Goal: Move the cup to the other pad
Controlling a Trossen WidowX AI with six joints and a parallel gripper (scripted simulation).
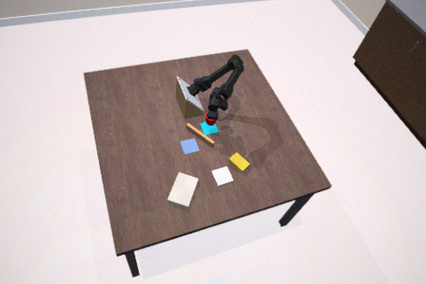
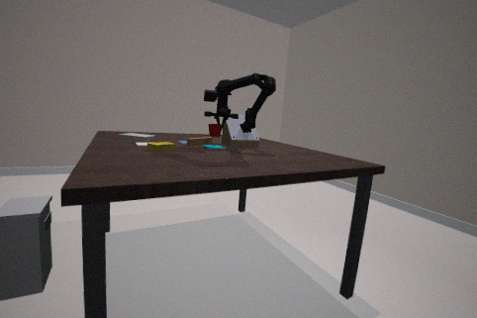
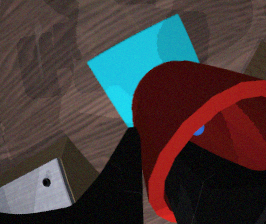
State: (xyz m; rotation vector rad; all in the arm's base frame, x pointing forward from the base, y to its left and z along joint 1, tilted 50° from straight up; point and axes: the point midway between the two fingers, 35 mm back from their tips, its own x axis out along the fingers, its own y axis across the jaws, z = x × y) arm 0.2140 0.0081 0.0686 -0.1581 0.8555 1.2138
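Right now the cyan pad is 20 mm ahead of my gripper tip, 20 mm to the right of it and 110 mm below it. Also, from my gripper tip: white pad (380 mm ahead, 90 mm to the right, 90 mm below); then wooden bar (70 mm ahead, 100 mm to the right, 90 mm below); then yellow block (340 mm ahead, 40 mm to the left, 80 mm below).
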